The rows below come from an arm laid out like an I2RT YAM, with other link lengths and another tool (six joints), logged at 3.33 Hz.
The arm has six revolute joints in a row. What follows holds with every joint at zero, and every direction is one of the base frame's. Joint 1 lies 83.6 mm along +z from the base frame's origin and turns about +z. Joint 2 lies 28 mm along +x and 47.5 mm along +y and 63.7 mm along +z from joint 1 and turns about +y. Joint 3 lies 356.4 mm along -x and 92.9 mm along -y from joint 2 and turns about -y. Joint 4 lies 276.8 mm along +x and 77.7 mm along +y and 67.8 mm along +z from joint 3 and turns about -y. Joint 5 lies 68.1 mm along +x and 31.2 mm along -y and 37.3 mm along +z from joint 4 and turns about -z. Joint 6 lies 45.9 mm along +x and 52.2 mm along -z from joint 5 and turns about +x. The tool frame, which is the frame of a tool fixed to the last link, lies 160 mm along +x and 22 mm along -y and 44 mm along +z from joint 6; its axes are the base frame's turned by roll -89.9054, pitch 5.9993 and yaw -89.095 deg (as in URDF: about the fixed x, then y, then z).
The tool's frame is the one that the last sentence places.
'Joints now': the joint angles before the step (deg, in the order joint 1, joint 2, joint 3, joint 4, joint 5, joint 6). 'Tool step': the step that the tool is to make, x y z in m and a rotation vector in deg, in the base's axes. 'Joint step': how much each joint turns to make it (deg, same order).
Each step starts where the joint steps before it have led.
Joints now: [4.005 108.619 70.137 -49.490 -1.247 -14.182]
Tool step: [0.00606 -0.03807 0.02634 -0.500 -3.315 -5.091]
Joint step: [-4.567 -2.971 0.934 -0.600 0.632 0.485]
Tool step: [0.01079 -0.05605 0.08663 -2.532 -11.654 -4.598]
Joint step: [-6.566 -8.850 3.221 -0.272 1.330 -2.243]
